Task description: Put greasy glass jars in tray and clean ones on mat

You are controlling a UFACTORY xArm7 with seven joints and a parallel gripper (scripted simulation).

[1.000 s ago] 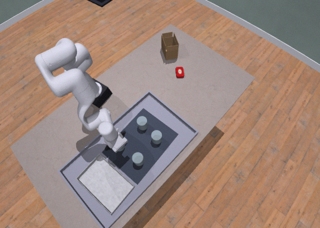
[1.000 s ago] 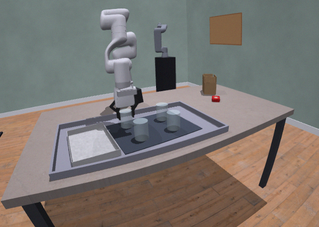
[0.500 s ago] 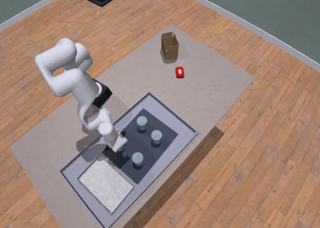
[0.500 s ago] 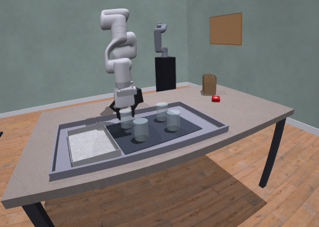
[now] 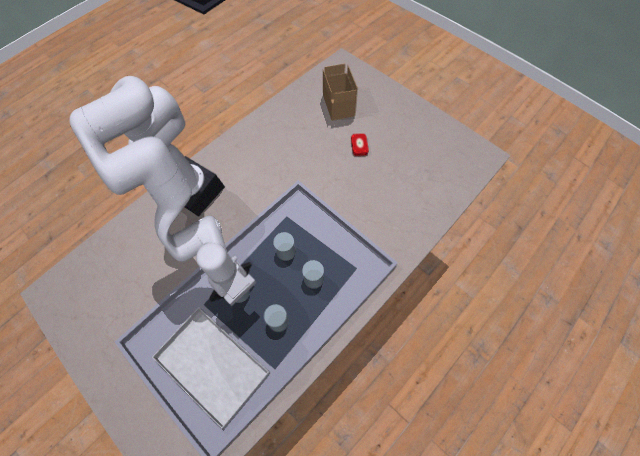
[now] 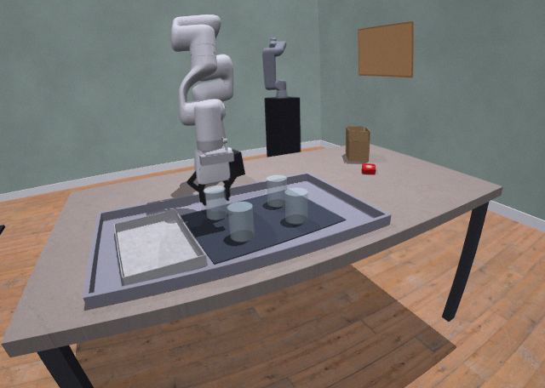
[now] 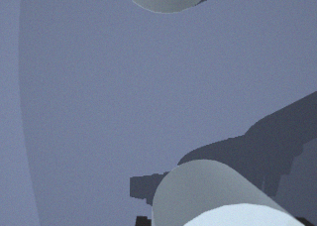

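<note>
My gripper is now 220 mm to the left of the white tray, 90 mm short of it and 50 mm above it. The rest, counted from my hand: dark drying mat (100 mm to the left, 90 mm ahead, 60 mm below); then small red object (730 mm to the left, 50 mm below, 20 mm behind).
</note>
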